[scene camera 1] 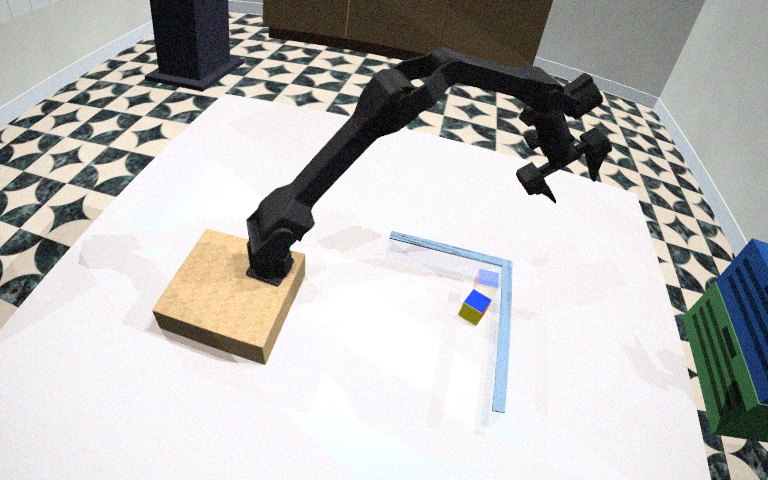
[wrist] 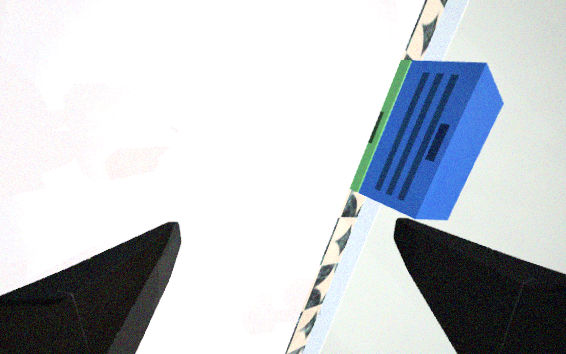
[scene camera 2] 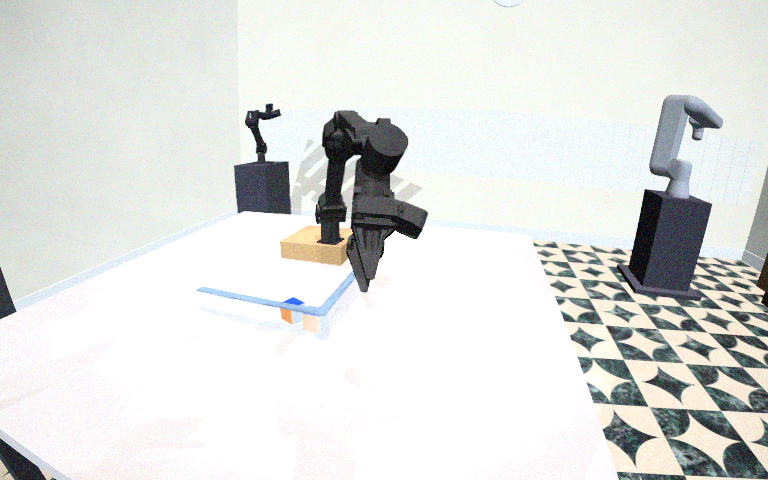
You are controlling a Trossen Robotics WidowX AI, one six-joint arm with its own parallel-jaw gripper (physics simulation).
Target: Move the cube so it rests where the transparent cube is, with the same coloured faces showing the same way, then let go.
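Seen in the pictures: gripper, fingertip midpoint: (scene camera 1: 574, 191) (wrist: 289, 229) (scene camera 2: 366, 286); arm's base, link origin: (scene camera 1: 270, 267) (scene camera 2: 330, 240).
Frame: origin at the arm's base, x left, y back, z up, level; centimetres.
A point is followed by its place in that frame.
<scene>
The solid cube (scene camera 1: 474, 307) (scene camera 2: 291, 311) lies on the white table inside the corner of the blue-rimmed clear walls. Its top is blue; a yellow side shows in scene camera 1 and an orange side in scene camera 2. It is turned at an angle to the walls. The transparent cube (scene camera 1: 488, 278) (scene camera 2: 310, 323), blue on top with a pale orange side in scene camera 2, stands beside it, closer to the wall corner. My gripper (scene camera 1: 574, 191) {x 31.5, y -48.9, z 12.2 cm} (wrist: 289, 229) {x 31.5, y -48.9, z 12.2 cm} is open and empty, high above the table beyond the walls. Neither cube shows in the wrist view.
Clear walls with a blue rim (scene camera 1: 503, 339) {x 0.6, y -40.9, z 0.3 cm} (scene camera 2: 243, 298) {x 0.5, y -41.6, z 0.3 cm} form an L around two sides of the cubes. The arm's wooden base block (scene camera 1: 226, 288) {x -7.1, y 4.7, z -0.2 cm} (scene camera 2: 311, 250) {x -3.9, y -5.1, z -1.9 cm} stands on the table (scene camera 1: 169, 407) {x -28.2, y 4.5, z -5.7 cm}. Blue (scene camera 1: 747, 316) (wrist: 425, 135) and green crates (scene camera 1: 722, 362) stand past the table edge.
</scene>
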